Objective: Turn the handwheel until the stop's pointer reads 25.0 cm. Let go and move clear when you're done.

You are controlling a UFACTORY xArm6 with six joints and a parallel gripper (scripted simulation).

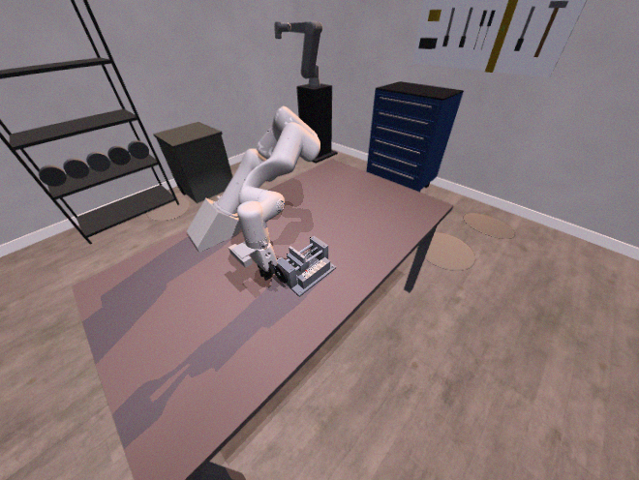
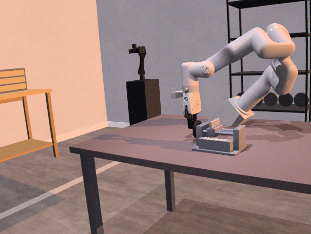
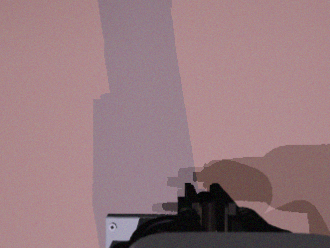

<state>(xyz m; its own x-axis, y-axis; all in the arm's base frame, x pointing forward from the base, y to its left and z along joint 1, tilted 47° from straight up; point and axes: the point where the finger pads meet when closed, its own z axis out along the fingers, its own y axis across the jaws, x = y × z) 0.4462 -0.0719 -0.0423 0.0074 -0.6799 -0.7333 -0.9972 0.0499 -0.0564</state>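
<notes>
Right now my hand is 130 mm to the right of the sliding stop block and 40 mm short of it. Also, from my hand: black handwheel: 20 mm to the left, 10 mm below, 10 mm ahead.
</notes>
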